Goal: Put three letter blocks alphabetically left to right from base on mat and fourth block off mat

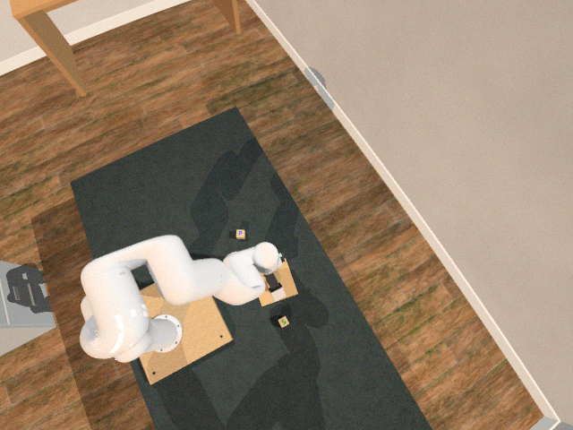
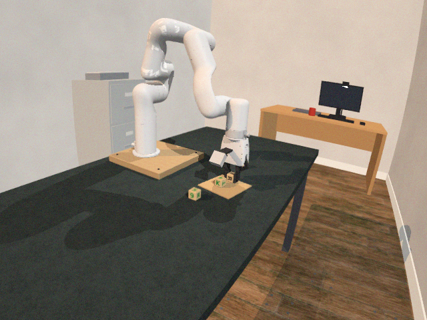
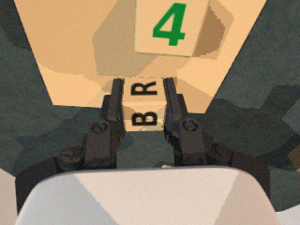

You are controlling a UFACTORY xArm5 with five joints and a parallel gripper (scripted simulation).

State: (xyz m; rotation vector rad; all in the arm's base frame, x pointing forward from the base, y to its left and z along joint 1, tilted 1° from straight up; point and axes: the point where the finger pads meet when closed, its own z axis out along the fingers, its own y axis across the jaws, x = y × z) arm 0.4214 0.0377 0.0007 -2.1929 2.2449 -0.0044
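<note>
My hand is 50 mm to the left of the tan mat and 20 mm above it. Round my hand: green-lettered block: 30 mm behind, 190 mm to the right, 10 mm below.
</note>
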